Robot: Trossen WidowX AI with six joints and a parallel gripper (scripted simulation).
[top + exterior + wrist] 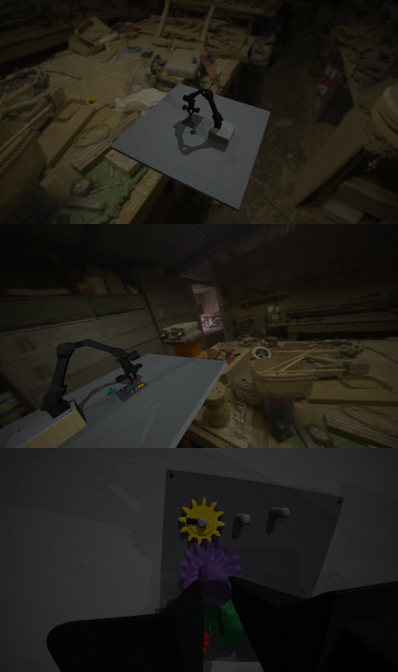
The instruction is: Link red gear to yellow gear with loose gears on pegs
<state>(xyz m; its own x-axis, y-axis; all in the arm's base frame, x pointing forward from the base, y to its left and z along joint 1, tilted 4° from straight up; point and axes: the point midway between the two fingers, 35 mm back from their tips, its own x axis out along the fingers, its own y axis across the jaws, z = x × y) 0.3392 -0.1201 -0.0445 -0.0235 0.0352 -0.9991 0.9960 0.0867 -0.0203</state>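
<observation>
Right now my gripper tip is 1 cm short of the yellow gear, 4 cm to the left of it and 4 cm above it. The rest, counted from my gripper tip: purple gear 1 cm below; then grey board 4 cm behind, 3 cm to the left, 5 cm below; then green gear 2 cm behind, 6 cm to the left, 3 cm below.
</observation>
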